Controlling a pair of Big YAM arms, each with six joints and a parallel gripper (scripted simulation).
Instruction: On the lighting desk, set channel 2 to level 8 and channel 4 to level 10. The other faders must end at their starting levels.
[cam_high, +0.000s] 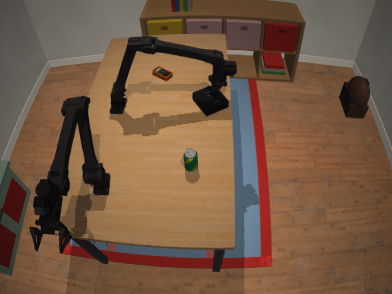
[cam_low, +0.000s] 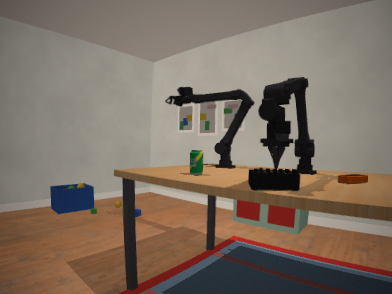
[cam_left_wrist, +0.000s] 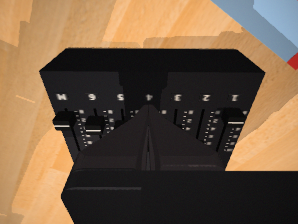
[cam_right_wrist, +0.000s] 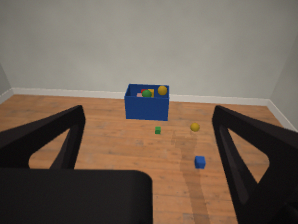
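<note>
My left gripper is now 10 mm past the channel 4 cap, 10 mm to the left of it and 10 mm above it. From my left hand the other things lie so: channel 3 knob 10 mm behind, 30 mm to the right, 10 mm below; then channel 2 knob 20 mm behind, 60 mm to the right, 10 mm below.
</note>
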